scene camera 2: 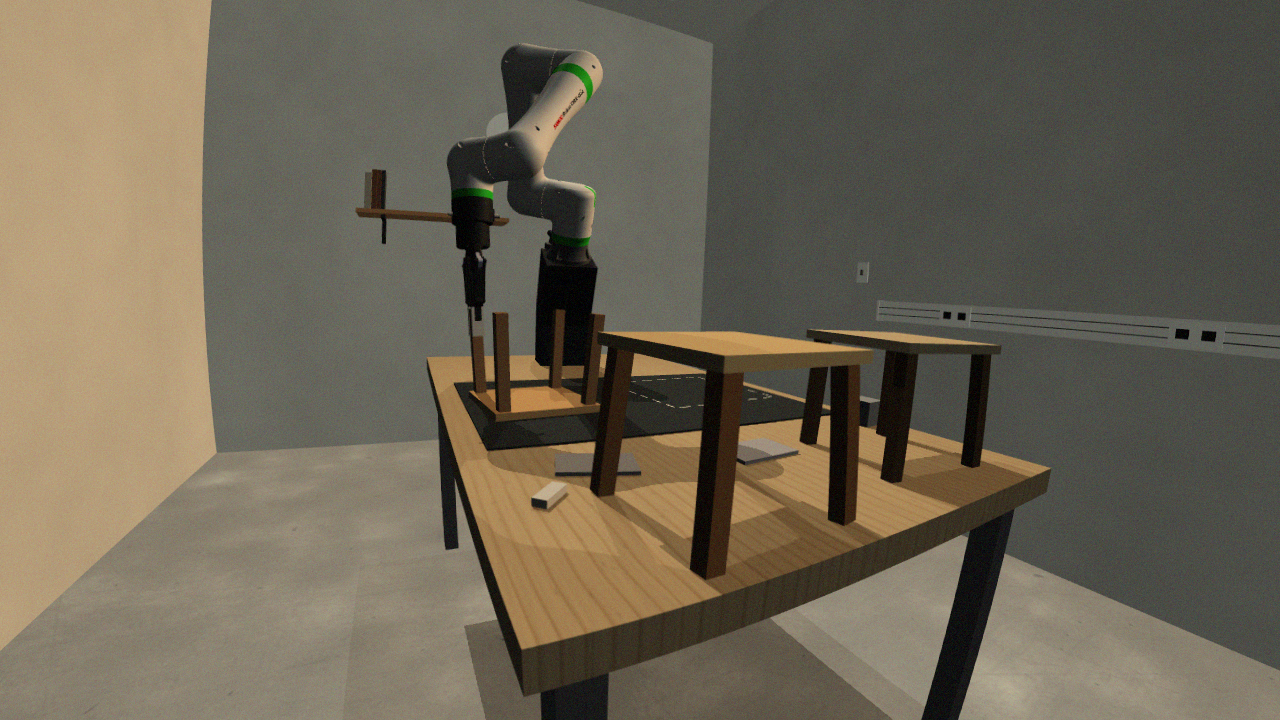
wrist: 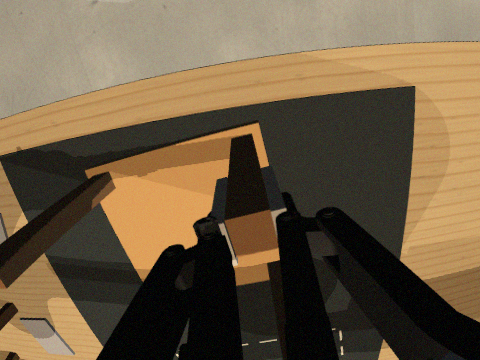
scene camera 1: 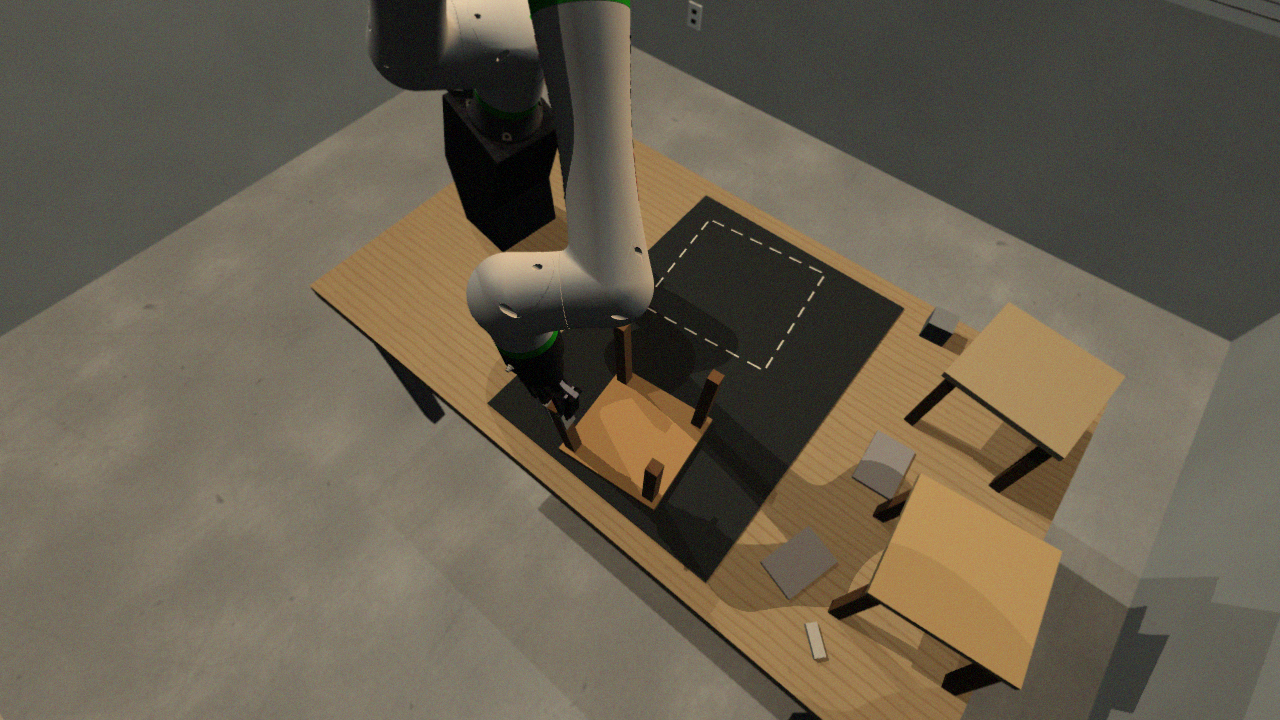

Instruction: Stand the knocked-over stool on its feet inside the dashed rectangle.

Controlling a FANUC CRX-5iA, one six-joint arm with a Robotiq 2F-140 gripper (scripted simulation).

Scene:
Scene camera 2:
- my gripper: 476,335
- wooden stool: 502,404
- black mat: 644,417

